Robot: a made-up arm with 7 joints.
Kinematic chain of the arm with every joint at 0, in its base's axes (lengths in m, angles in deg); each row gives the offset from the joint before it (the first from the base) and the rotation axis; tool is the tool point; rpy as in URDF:
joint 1: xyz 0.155 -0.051 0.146 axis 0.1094 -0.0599 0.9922
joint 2: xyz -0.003 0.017 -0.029 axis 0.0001 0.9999 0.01
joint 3: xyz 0.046 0 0.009 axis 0.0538 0.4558 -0.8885
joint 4: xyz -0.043 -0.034 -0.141 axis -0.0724 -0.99 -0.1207
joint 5: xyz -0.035 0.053 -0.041 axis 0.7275 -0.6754 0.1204
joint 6: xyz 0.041 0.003 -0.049 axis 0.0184 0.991 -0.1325
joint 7: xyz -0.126 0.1 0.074 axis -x
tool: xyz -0.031 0.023 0.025 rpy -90 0 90
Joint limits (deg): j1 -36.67..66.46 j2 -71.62..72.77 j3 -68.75..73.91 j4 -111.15..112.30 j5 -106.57..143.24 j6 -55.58..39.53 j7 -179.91..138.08
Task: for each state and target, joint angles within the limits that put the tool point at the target. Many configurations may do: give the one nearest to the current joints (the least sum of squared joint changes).
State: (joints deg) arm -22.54 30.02 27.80 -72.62 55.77 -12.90 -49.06
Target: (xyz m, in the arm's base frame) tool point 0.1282 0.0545 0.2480
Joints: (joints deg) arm -14.83 58.08 3.02 -66.04 61.44 -14.79 -49.08
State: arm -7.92 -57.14 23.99 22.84 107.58 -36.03 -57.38
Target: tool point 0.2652 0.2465 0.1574
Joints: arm 7.62 -71.62 57.16 5.15 132.70 -55.58 -64.59
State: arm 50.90 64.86 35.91 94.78 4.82 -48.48 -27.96
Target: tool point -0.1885 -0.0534 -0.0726
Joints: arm 22.41 65.73 34.98 63.17 0.21 -55.28 -20.82
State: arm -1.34 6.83 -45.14 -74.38 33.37 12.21 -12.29
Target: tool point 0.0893 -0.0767 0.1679
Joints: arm 9.34 25.25 -47.61 -74.04 48.68 1.57 -13.61
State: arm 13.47 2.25 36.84 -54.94 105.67 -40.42 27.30
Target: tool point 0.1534 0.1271 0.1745
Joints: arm -22.40 -8.61 13.79 -83.51 108.47 -22.16 32.56
